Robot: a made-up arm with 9 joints. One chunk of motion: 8 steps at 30 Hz.
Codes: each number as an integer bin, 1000 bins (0 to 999) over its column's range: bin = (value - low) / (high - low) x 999, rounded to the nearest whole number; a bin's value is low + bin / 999 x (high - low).
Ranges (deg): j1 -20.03..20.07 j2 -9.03..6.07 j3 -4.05..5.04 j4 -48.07..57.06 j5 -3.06..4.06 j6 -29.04..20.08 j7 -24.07..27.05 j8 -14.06..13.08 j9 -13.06..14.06
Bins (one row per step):
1: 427 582 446 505 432 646 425 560 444
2: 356 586 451 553 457 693 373 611 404
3: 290 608 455 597 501 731 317 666 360
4: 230 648 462 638 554 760 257 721 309
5: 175 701 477 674 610 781 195 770 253
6: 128 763 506 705 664 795 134 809 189
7: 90 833 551 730 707 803 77 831 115
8: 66 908 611 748 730 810 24 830 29
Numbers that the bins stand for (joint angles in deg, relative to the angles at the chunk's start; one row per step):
1: -2.89 -0.23 0.01 5.07 0.02 2.72 -2.32 1.15 -1.01
2: -5.74 -0.17 0.05 10.13 0.20 5.03 -4.98 2.54 -2.09
3: -8.39 0.16 0.09 14.76 0.51 6.90 -7.85 4.03 -3.29
4: -10.80 0.76 0.15 19.07 0.89 8.33 -10.92 5.53 -4.67
5: -13.01 1.57 0.29 22.86 1.29 9.36 -14.09 6.86 -6.19
6: -14.89 2.50 0.55 26.12 1.67 10.05 -17.21 7.92 -7.93
7: -16.42 3.56 0.96 28.75 1.98 10.44 -20.13 8.52 -9.94
8: -17.38 4.69 1.51 30.65 2.14 10.79 -22.84 8.49 -12.27

